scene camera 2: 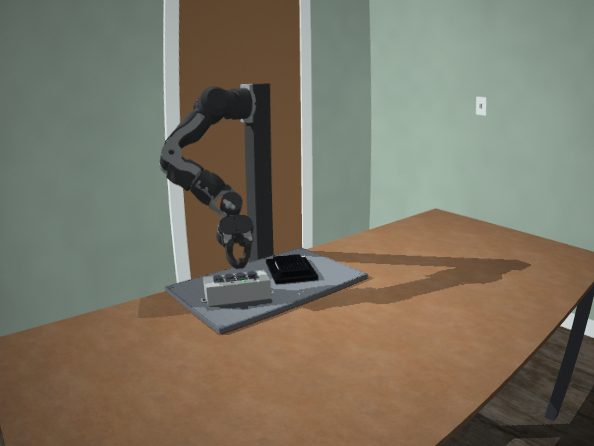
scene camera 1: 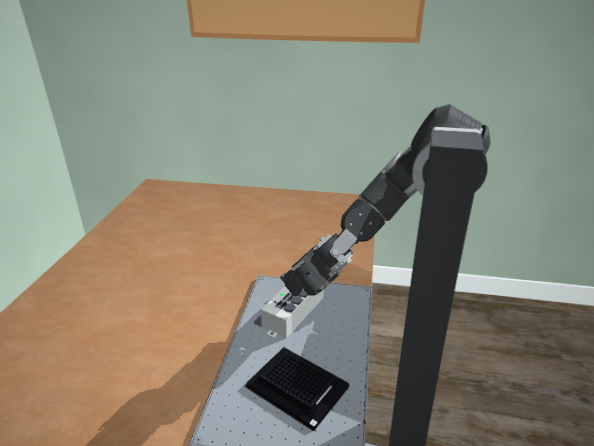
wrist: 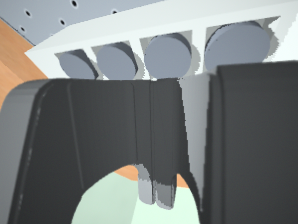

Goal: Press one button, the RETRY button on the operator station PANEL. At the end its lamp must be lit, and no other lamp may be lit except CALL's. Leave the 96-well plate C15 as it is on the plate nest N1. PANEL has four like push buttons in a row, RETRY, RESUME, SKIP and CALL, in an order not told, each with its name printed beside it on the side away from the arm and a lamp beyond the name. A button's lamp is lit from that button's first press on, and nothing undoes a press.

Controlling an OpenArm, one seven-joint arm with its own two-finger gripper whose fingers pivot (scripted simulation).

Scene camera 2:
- my gripper: 240, 265
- operator station panel: 249, 288
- dark arm column: 257, 134
